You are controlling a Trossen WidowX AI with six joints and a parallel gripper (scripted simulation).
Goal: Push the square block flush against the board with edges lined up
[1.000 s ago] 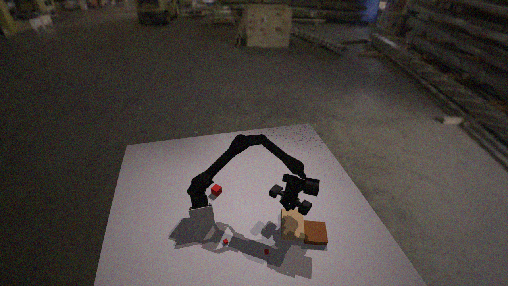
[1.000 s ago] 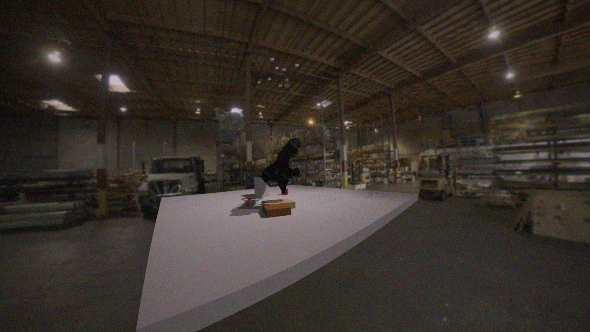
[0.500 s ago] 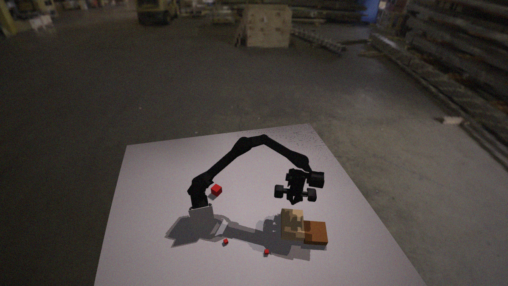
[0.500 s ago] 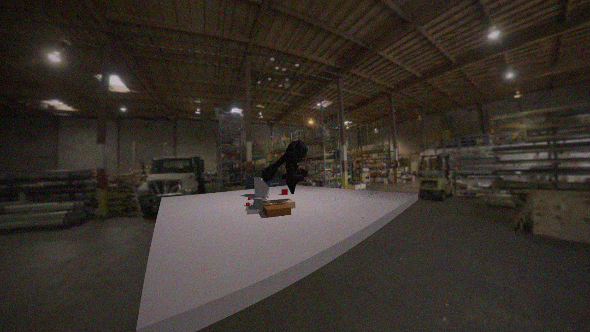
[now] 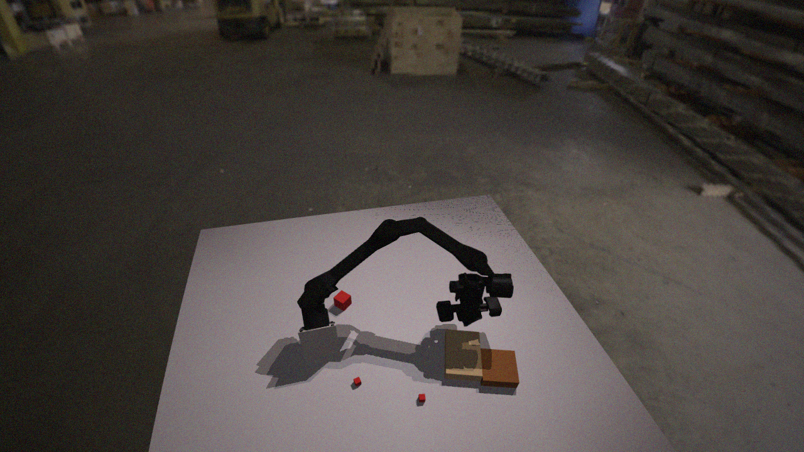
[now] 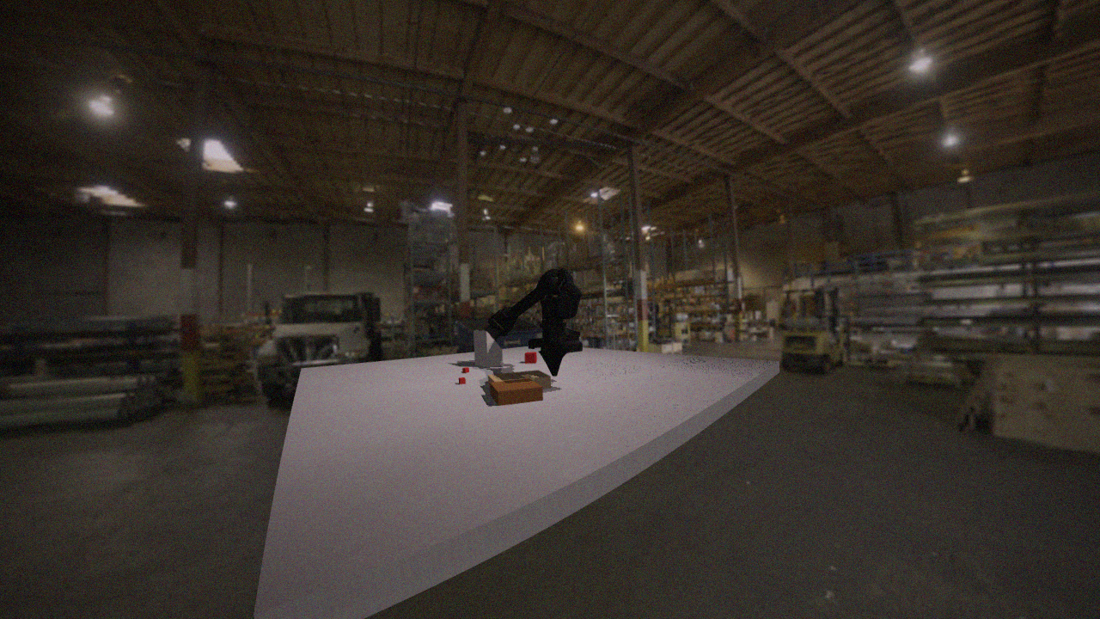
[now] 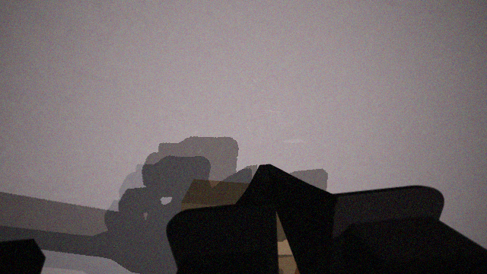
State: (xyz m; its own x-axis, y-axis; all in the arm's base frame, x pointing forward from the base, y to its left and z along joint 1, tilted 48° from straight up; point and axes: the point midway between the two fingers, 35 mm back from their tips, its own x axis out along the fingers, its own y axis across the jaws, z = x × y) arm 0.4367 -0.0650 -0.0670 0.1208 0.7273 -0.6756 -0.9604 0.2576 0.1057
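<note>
My gripper tip is now 50 mm past the tan board, 90 mm to the left of it and 10 mm above it. Also, from my gripper tip: square block 20 mm ahead, 160 mm to the right, 10 mm below; red cube 330 mm behind, 230 mm to the left.
</note>
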